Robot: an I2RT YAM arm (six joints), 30 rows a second.
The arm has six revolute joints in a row. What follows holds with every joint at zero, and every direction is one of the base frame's.
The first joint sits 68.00 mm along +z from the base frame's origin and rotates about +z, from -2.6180 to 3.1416 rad.
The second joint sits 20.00 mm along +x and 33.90 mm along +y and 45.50 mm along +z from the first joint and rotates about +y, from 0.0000 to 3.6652 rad.
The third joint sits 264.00 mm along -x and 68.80 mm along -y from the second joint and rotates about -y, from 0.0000 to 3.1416 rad.
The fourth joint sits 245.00 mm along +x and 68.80 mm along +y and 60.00 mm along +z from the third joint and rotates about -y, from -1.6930 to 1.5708 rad.
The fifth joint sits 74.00 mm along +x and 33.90 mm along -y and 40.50 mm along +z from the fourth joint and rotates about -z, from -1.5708 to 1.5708 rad.
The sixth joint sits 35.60 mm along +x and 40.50 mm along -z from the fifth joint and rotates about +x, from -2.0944 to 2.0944 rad.
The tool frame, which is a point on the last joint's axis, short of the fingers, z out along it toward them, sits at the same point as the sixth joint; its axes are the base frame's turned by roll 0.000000, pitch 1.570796 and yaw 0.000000 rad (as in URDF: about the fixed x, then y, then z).
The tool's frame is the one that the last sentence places.
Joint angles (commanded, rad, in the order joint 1, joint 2, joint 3, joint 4, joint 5, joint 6), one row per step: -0.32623, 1.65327, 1.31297, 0.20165, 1.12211, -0.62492; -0.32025, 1.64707, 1.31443, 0.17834, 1.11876, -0.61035; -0.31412, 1.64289, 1.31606, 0.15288, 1.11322, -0.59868; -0.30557, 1.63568, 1.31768, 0.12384, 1.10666, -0.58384; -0.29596, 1.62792, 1.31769, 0.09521, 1.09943, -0.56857; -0.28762, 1.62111, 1.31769, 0.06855, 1.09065, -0.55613; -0.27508, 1.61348, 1.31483, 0.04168, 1.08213, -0.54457; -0.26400, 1.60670, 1.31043, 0.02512, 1.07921, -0.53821; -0.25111, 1.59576, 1.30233, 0.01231, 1.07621, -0.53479; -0.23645, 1.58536, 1.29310, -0.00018, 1.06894, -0.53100; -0.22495, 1.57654, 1.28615, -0.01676, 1.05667, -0.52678; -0.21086, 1.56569, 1.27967, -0.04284, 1.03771, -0.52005; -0.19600, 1.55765, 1.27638, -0.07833, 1.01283, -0.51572; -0.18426, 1.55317, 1.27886, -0.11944, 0.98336, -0.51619; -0.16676, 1.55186, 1.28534, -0.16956, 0.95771, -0.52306; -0.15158, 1.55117, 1.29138, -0.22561, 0.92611, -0.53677; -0.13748, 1.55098, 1.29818, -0.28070, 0.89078, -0.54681; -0.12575, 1.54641, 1.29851, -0.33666, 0.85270, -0.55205; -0.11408, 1.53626, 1.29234, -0.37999, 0.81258, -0.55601
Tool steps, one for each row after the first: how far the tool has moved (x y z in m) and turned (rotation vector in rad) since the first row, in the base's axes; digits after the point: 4 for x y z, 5 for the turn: -0.0005, 0.0026, 0.0007, 0.00722, 0.00025, 0.00837; -0.0006, 0.0052, 0.0004, 0.01577, 0.00711, 0.01910; -0.0011, 0.0089, 0.0010, 0.02519, 0.01137, 0.03289; -0.0017, 0.0129, 0.0011, 0.03516, 0.01587, 0.04818; -0.0022, 0.0165, 0.0011, 0.04491, 0.02217, 0.06378; -0.0026, 0.0216, 0.0004, 0.05530, 0.03165, 0.08317; -0.0031, 0.0260, -0.0002, 0.06120, 0.03906, 0.09618; -0.0044, 0.0313, -0.0003, 0.06527, 0.04546, 0.11141; -0.0053, 0.0372, -0.0010, 0.07079, 0.05267, 0.13243; -0.0063, 0.0419, -0.0019, 0.07878, 0.06240, 0.15492; -0.0075, 0.0477, -0.0028, 0.09121, 0.07620, 0.18581; -0.0081, 0.0537, -0.0046, 0.10781, 0.10077, 0.22283; -0.0083, 0.0586, -0.0061, 0.12635, 0.13286, 0.26121; -0.0079, 0.0653, -0.0081, 0.14467, 0.17950, 0.30187; -0.0079, 0.0714, -0.0110, 0.16570, 0.23875, 0.34623; -0.0080, 0.0772, -0.0138, 0.18917, 0.29279, 0.39219; -0.0100, 0.0825, -0.0173, 0.21718, 0.34441, 0.43677; -0.0130, 0.0879, -0.0202, 0.24332, 0.38332, 0.48313
